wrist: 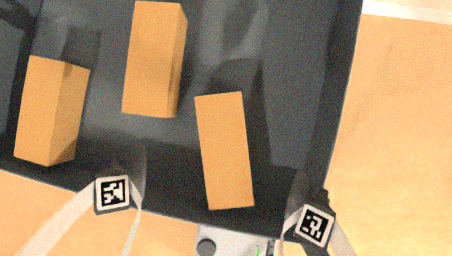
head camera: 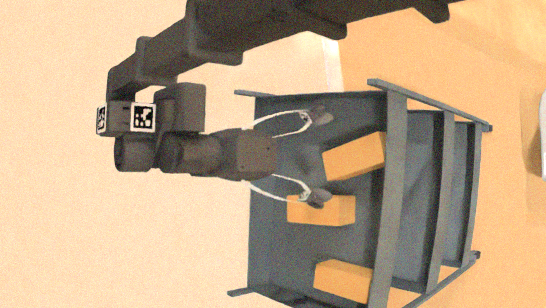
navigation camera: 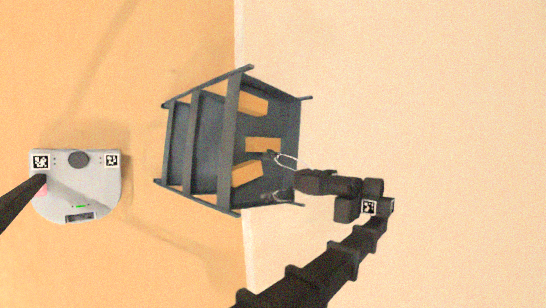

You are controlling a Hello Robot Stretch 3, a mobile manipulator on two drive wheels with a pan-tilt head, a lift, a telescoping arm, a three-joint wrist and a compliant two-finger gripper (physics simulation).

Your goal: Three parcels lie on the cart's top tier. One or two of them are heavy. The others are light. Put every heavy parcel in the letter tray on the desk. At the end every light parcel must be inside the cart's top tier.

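Places are measured from the robot's base along level axes (x left, y back, z up), in centimetres.
Where they show: gripper, fingertip midpoint: (head camera: pixel 327 157) (navigation camera: pixel 263 175); robot's base at its link origin: (navigation camera: pixel 78 159).
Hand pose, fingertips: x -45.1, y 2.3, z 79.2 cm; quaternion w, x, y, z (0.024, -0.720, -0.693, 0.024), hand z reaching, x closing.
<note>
Each offset is from my fingertips to the top centre of the thing. "pt": to the spot under its first point.
Three orange box-shaped parcels lie apart on the grey cart's top tier {pt dz -9.5, dx +6.7, dy -7.4 cm} (head camera: pixel 392 200) (navigation camera: pixel 230 140) (wrist: pixel 342 65). One parcel {dz -7.7, dx -0.8, dy +0.2 cm} (head camera: pixel 354 157) (navigation camera: pixel 246 173) (wrist: pixel 225 150) lies slanted near the rail on the robot's side. The middle parcel {dz -7.7, dx -10.3, dy -9.4 cm} (head camera: pixel 320 216) (navigation camera: pixel 262 144) (wrist: pixel 151 60) lies beside it, and the third parcel {dz -7.7, dx -2.9, dy -23.2 cm} (head camera: pixel 342 282) (navigation camera: pixel 252 103) (wrist: pixel 42 110) lies at the far end. My gripper (head camera: pixel 321 156) (navigation camera: pixel 272 175) (wrist: pixel 218 177) is open and empty above the tier. In the wrist view its fingers stand either side of the slanted parcel. The desk and letter tray do not show.
The cart's lower tiers {pt dz -39.4, dx -2.0, dy -9.9 cm} (head camera: pixel 420 200) (navigation camera: pixel 207 140) show below the top tier. The robot's pale base (navigation camera: pixel 80 190) (wrist: pixel 212 232) stands on the orange floor on that side. My arm (head camera: pixel 260 25) (navigation camera: pixel 310 272) reaches past one end of the cart. Corner posts (navigation camera: pixel 304 98) stick out at its corners.
</note>
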